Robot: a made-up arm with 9 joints. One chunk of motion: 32 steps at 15 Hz.
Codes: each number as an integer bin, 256 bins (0 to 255) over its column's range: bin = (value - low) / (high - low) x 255, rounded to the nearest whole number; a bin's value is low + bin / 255 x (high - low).
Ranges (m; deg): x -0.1..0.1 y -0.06..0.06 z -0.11..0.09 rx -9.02..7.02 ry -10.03..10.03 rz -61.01..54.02
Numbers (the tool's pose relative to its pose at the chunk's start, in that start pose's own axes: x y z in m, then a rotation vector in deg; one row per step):
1: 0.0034 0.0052 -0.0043 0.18 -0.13 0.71
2: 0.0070 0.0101 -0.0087 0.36 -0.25 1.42
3: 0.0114 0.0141 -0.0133 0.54 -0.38 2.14
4: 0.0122 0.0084 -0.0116 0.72 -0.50 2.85
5: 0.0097 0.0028 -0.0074 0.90 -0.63 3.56
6: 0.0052 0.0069 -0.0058 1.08 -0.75 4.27
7: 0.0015 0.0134 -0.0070 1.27 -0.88 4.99
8: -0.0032 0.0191 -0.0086 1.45 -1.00 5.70
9: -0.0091 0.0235 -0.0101 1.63 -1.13 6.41
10: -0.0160 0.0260 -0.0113 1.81 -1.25 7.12
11: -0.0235 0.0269 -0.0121 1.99 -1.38 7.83
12: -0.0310 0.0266 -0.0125 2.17 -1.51 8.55
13: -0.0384 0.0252 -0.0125 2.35 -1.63 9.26
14: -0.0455 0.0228 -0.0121 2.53 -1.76 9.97
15: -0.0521 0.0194 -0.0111 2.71 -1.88 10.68
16: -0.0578 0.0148 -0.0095 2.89 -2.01 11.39
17: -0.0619 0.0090 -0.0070 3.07 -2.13 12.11
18: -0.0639 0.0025 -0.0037 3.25 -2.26 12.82
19: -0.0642 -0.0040 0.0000 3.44 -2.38 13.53
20: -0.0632 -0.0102 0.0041 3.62 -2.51 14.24
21: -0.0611 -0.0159 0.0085 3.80 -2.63 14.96
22: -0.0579 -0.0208 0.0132 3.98 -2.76 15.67
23: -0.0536 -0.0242 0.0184 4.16 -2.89 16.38
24: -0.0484 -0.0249 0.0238 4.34 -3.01 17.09
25: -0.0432 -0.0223 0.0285 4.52 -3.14 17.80
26: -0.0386 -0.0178 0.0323 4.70 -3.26 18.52
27: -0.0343 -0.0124 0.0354 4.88 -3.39 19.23
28: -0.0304 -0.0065 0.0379 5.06 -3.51 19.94
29: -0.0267 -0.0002 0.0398 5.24 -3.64 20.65
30: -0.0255 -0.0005 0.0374 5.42 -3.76 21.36
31: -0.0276 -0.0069 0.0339 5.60 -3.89 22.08
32: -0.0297 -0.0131 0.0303 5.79 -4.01 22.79
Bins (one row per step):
1: 132 139 135 146 126 137
2: 136 149 129 149 124 138
3: 142 157 123 152 123 140
4: 143 145 125 155 121 142
5: 140 133 131 158 119 143
6: 134 142 133 161 118 145
7: 129 156 131 164 116 146
8: 123 168 129 166 115 148
9: 116 177 127 169 113 149
10: 107 183 126 172 112 151
11: 98 185 125 175 110 153
12: 88 184 124 178 108 154
13: 79 181 124 181 107 156
14: 69 176 125 184 105 157
15: 61 169 126 186 104 159
16: 54 159 128 189 102 160
17: 49 147 131 192 100 162
18: 46 133 136 195 99 164
19: 46 119 140 198 97 165
20: 47 106 145 201 96 167
21: 50 94 151 204 94 168
22: 54 83 157 207 92 170
23: 59 76 164 210 91 172
24: 66 75 171 212 89 173
25: 72 80 177 215 88 175
26: 78 90 181 218 86 176
27: 84 101 185 221 84 178
28: 89 114 189 224 83 179
29: 93 127 191 227 81 181
30: 95 126 188 230 80 183
31: 92 113 183 232 78 184
32: 90 100 179 235 77 186

